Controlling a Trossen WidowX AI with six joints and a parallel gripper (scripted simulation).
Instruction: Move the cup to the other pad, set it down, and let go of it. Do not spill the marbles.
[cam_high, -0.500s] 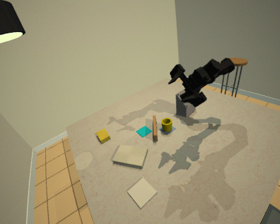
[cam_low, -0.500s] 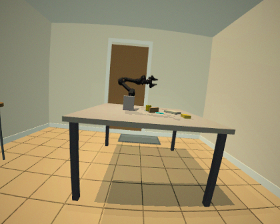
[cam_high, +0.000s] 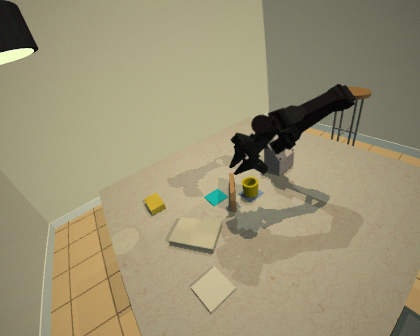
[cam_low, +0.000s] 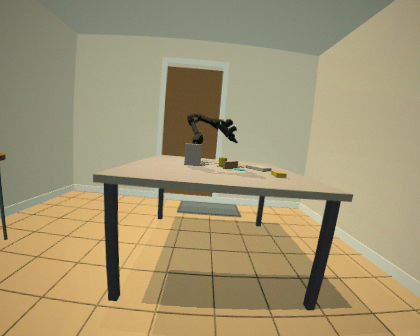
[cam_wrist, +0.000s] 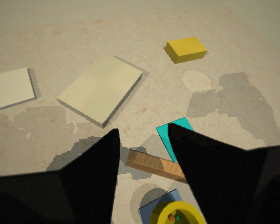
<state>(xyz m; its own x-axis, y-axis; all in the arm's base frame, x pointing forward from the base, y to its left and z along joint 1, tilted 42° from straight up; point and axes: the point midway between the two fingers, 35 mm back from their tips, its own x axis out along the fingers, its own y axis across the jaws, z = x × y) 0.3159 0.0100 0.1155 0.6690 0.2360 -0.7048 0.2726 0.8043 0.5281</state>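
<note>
My gripper tip is 17 cm above the yellow cup, 11 cm past it and 3 cm to the left of it. From my gripper tip the other things lie so: wooden bar 19 cm below, 9 cm to the right, 4 cm behind; blue-grey pad 22 cm below, 11 cm behind, 4 cm to the right; red marble 19 cm below, 10 cm behind, 2 cm to the right.
</note>
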